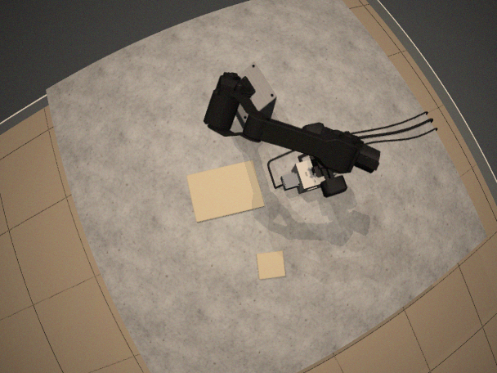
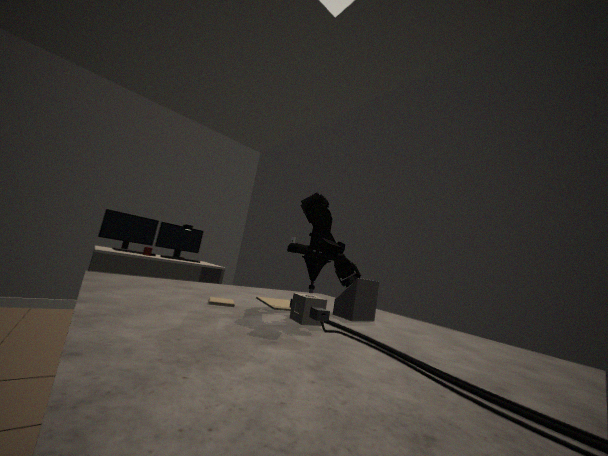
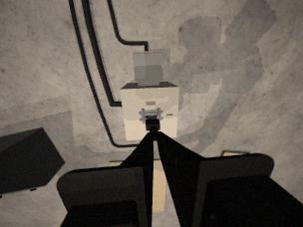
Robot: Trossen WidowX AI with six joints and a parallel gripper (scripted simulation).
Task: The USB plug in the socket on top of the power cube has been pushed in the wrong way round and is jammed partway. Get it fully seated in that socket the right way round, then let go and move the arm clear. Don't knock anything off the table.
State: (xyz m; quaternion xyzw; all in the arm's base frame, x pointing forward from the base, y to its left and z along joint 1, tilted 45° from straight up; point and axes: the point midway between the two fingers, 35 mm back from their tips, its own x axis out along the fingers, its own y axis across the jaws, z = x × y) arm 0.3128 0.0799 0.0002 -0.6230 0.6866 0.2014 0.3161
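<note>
My gripper tip is now 20 mm above the dark USB plug. Also, from my gripper tip: USB socket 50 mm below; large tan pad 80 mm behind, 230 mm to the right, 120 mm below; tan square 180 mm ahead, 220 mm to the right, 120 mm below.
</note>
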